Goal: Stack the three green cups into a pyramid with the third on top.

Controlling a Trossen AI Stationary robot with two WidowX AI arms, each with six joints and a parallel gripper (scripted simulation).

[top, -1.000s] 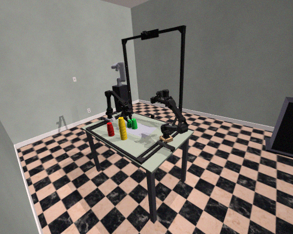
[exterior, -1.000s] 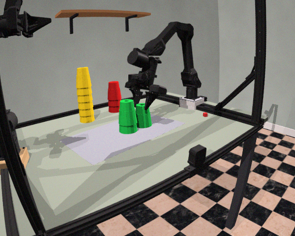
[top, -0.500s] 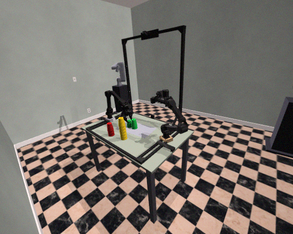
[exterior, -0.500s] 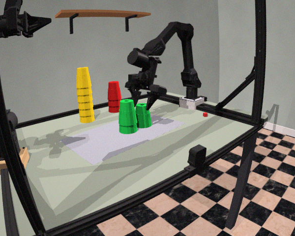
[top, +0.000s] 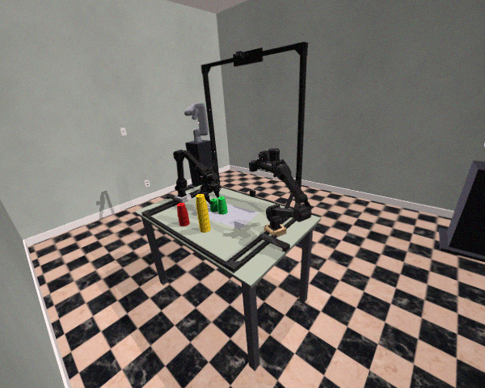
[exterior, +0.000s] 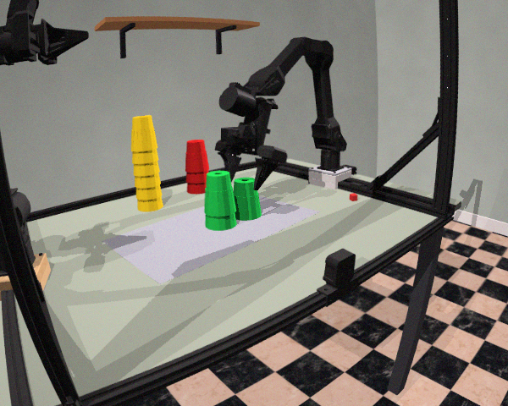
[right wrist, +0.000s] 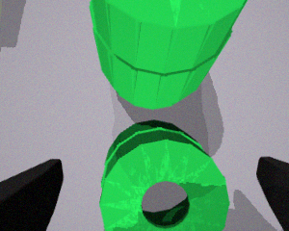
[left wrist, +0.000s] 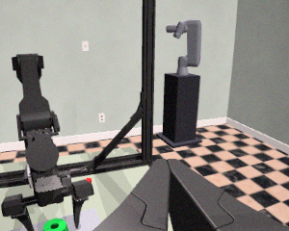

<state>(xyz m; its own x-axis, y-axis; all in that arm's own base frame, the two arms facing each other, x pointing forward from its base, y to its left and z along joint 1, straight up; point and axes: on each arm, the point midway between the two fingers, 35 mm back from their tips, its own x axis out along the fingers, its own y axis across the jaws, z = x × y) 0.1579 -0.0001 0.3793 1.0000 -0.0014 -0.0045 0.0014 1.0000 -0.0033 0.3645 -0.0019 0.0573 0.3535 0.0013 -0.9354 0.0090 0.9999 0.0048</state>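
Right now the grey mat is 100 mm to the left of my right hand and 110 mm below it. Round my right hand: red cube (130 mm behind, 270 mm to the right, 100 mm below).
My left gripper is now 40 mm short of the grey mat, 300 mm to the left of it and 420 mm above it. Round my left hand: red cube: 80 mm behind, 670 mm to the right, 410 mm below.
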